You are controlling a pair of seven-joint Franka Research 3 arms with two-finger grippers.
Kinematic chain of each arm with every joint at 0, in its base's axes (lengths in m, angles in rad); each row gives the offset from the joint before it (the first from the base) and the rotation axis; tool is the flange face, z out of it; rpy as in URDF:
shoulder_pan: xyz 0 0 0.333 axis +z
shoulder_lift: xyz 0 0 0 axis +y
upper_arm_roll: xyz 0 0 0.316 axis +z
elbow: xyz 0.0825 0 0 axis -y
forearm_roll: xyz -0.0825 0 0.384 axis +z
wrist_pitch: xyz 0 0 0 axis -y
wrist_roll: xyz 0.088 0 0 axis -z
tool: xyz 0 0 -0.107 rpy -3.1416 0 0
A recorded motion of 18 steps. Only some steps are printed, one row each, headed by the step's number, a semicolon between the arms.
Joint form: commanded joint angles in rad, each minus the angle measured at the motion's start. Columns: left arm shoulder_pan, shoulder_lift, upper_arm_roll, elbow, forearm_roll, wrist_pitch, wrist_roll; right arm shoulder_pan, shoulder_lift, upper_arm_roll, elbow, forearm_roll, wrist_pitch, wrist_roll.
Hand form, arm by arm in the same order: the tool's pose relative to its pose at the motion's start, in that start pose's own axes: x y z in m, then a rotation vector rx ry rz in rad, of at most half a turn. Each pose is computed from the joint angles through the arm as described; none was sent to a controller.
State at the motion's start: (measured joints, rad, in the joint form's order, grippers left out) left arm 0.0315 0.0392 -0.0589 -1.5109 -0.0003 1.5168 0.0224; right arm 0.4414 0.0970 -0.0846 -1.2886 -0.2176 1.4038 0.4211
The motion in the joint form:
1: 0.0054 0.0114 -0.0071 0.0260 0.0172 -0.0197 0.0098; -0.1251 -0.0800 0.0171 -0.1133 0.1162 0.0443 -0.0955
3: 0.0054 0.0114 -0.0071 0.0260 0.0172 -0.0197 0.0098; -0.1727 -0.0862 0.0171 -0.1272 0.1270 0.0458 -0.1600
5: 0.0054 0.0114 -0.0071 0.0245 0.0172 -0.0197 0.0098; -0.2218 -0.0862 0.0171 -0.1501 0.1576 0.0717 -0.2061
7: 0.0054 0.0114 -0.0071 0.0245 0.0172 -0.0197 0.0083; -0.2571 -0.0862 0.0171 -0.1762 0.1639 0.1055 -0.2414
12: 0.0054 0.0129 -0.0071 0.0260 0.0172 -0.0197 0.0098; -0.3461 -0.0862 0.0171 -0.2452 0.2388 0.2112 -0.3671
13: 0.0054 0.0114 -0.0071 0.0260 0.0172 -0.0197 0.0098; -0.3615 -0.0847 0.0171 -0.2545 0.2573 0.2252 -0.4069
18: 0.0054 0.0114 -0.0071 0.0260 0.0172 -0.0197 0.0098; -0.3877 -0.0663 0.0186 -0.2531 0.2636 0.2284 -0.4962
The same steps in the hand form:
1: 0.0015 -0.0013 -0.0041 0.0160 -0.0055 0.0103; -0.0006 0.0505 0.0157 0.1077 -0.0493 -0.0103
3: 0.0015 -0.0013 -0.0041 0.0160 -0.0055 0.0103; 0.0049 0.0736 0.0239 0.1144 -0.0614 -0.0300
5: 0.0015 -0.0013 -0.0034 0.0160 -0.0070 0.0103; 0.0129 0.0929 0.0373 0.1424 -0.0691 -0.0317
7: 0.0015 -0.0013 -0.0034 0.0160 -0.0070 0.0088; 0.0197 0.1079 0.0503 0.1486 -0.0645 -0.0332
12: 0.0019 -0.0014 -0.0033 0.0159 -0.0070 0.0103; 0.0345 0.1415 0.0820 0.2240 -0.0362 -0.0673
13: 0.0015 -0.0013 -0.0041 0.0160 -0.0055 0.0103; 0.0367 0.1471 0.0873 0.2419 -0.0312 -0.0898
18: 0.0015 -0.0013 -0.0041 0.0160 -0.0055 0.0103; 0.0427 0.1574 0.0997 0.2462 -0.0362 -0.1546

